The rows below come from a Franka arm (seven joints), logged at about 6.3 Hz.
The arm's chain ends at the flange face. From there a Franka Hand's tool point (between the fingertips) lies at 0.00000 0.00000 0.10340 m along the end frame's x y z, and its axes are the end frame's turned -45 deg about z.
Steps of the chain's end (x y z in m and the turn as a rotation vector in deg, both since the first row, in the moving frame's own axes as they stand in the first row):
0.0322 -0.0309 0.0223 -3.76 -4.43 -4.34
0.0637 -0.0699 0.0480 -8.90 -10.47 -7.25
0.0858 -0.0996 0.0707 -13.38 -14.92 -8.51
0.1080 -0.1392 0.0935 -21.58 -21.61 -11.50
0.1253 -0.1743 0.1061 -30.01 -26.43 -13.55
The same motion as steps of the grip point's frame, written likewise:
0.0342 0.0005 0.0218 0.47 -5.79 -4.34
0.0699 -0.0048 0.0450 1.11 -13.70 -7.25
0.0957 -0.0090 0.0645 1.09 -20.01 -8.51
0.1226 -0.0167 0.0792 0.02 -30.54 -11.50
0.1467 -0.0223 0.0820 -2.53 -39.91 -13.55

